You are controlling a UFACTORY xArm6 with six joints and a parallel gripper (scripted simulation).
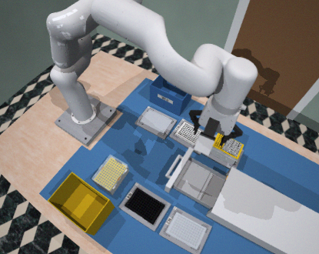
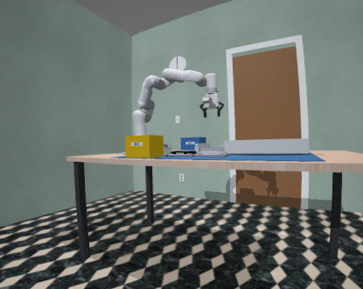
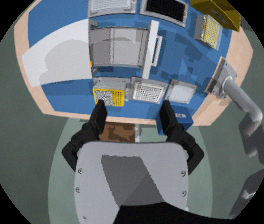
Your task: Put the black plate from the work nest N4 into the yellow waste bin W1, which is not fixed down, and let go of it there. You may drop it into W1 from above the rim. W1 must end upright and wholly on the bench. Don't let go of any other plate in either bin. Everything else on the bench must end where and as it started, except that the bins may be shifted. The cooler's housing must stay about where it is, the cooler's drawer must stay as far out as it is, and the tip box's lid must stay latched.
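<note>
My hand is 270 mm to the left of the black plate, 240 mm above it and 30 mm past it. The rest, counted from my hand: cooler drawer (230 mm below, 70 mm ahead, 50 mm to the right); blue bin (320 mm behind, 220 mm below, 200 mm to the left); white plate (240 mm below, 230 mm to the right, 140 mm ahead).
</note>
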